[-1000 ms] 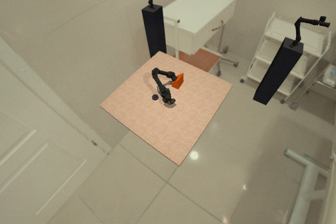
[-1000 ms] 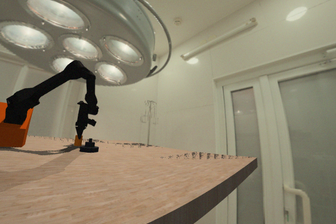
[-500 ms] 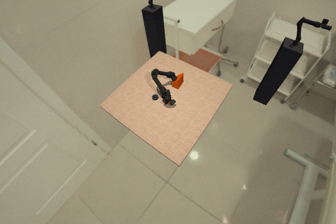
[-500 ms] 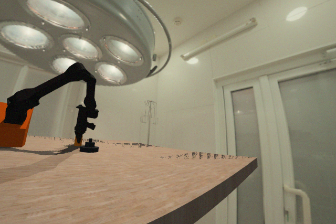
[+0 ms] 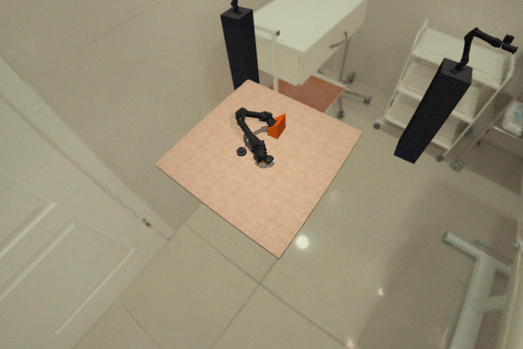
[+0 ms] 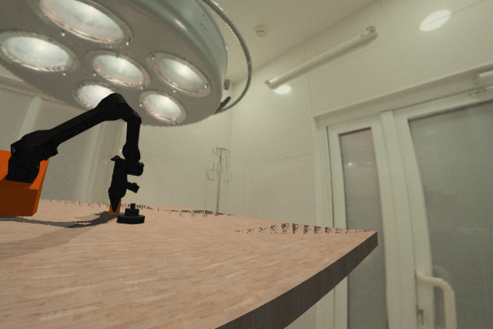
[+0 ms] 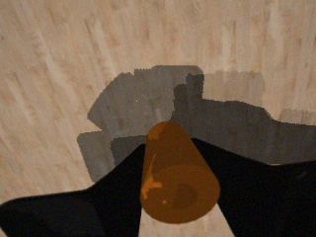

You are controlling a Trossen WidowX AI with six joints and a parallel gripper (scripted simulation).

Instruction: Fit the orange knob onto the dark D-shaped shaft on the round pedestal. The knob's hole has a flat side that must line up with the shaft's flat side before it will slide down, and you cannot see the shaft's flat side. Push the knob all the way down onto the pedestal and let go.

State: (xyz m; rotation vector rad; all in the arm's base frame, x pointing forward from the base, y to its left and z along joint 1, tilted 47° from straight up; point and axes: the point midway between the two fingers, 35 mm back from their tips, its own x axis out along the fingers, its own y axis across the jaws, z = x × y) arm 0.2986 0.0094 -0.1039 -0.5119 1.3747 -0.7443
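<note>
Right now my gripper tip is 20 mm short of the dark round pedestal, 200 mm to the left of it and 20 mm below it. Round my gripper tip: orange knob 20 mm above.
</note>
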